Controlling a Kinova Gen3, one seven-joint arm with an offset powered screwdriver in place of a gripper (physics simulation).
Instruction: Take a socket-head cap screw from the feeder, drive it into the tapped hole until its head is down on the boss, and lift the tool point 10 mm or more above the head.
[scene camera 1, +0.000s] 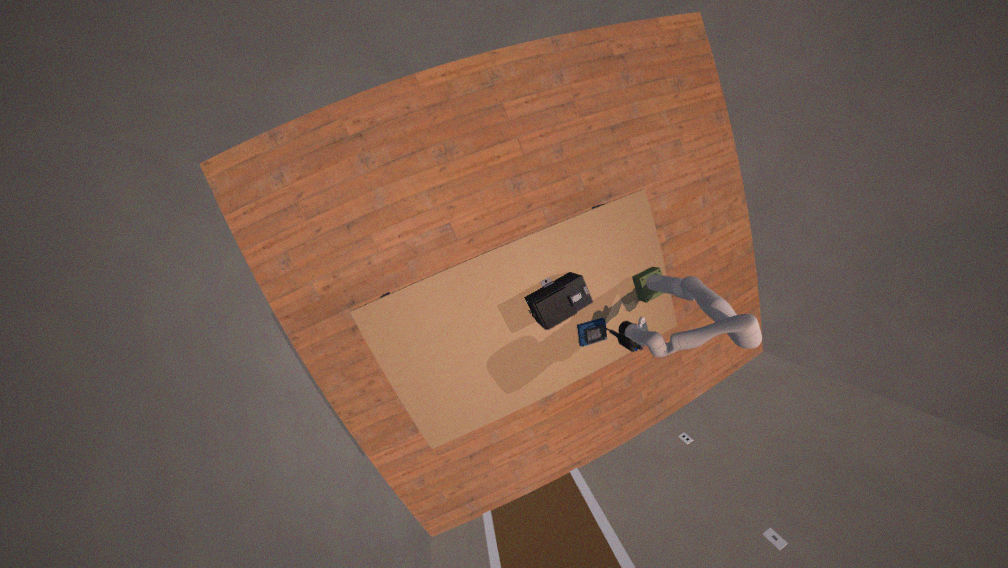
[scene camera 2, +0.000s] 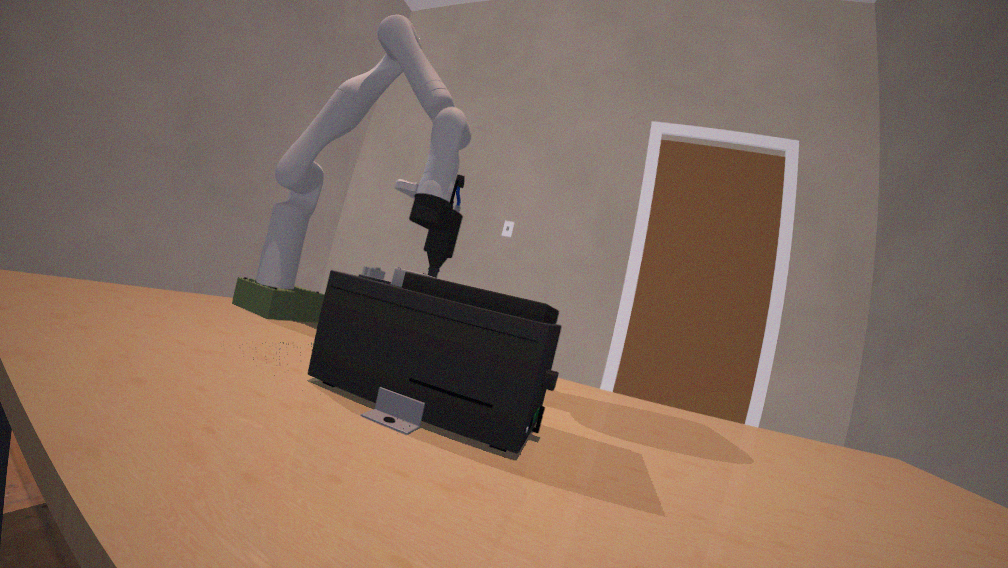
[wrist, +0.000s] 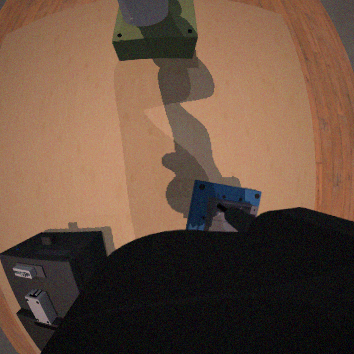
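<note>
The screw feeder is a black box (scene camera 1: 553, 304) (scene camera 2: 423, 352) (wrist: 50, 260) standing on the table. A blue fixture (scene camera 1: 582, 342) (wrist: 198, 200) lies beside it and carries a grey part (scene camera 1: 594, 334) (wrist: 217, 224). My screwdriver (scene camera 1: 609, 330) (wrist: 222, 207) has its dark tip over the grey part in the wrist view. In scene camera 2 the screwdriver's lower end (scene camera 2: 433, 271) passes behind the feeder's top edge, so its tip is hidden. The tapped hole is too small to make out. Whether a screw is at the tip, or how high the tip is, I cannot tell.
The arm stands on a green base block (scene camera 1: 643, 285) (scene camera 2: 282, 303) (wrist: 156, 48). A small grey bracket (scene camera 2: 399, 405) is at the foot of the feeder's near side. Shadows of the arm and feeder fall across the wooden table (scene camera 1: 423, 366) (scene camera 2: 176, 437) (wrist: 60, 125).
</note>
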